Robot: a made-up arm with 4 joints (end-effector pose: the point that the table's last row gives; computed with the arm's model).
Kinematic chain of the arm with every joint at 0, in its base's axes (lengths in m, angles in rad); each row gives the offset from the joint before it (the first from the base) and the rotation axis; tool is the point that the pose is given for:
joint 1: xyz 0 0 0.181 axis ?
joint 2: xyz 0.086 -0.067 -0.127 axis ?
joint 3: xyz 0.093 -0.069 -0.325 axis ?
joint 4: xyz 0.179 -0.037 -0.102 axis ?
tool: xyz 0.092 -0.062 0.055
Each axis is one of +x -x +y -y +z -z.
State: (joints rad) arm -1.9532 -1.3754 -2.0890 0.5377
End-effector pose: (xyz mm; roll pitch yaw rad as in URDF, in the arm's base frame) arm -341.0 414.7 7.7 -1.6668 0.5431 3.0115
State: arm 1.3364 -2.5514 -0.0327 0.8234
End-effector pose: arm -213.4 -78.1 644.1 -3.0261 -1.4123 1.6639
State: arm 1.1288 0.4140 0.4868 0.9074
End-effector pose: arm -248.5 -302.5 -490.3 -0.5858 1.2235 -2.1378
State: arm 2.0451 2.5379 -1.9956 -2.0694
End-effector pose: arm 98.3 227.0 276.9 1.2218 0.9879 -2.9585
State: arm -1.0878 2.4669 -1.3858 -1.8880
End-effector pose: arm -87.9 -292.1 202.4 1.0493 0.7840 0.6400
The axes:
joint 1: -z
joint 2: +y
joint 3: -z
joint 4: +y

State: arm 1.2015 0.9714 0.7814 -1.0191
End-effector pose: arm -344.3 -33.9 -251.4 -0.6316 -0.1741 -1.5857
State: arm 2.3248 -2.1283 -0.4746 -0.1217
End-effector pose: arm -209.2 -71.5 561.4 -2.5803 -0.7546 0.1447
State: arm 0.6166 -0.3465 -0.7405 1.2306
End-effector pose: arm 459.3 -365.5 -292.1 -0.3946 0.9323 -0.2292
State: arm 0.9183 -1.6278 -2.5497 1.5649
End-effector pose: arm 429.4 -435.1 37.2 -2.5499 -0.0521 -0.9150
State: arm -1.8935 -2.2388 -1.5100 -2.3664
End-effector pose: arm -24.9 286.8 457.1 -1.0897 0.4865 -0.3098
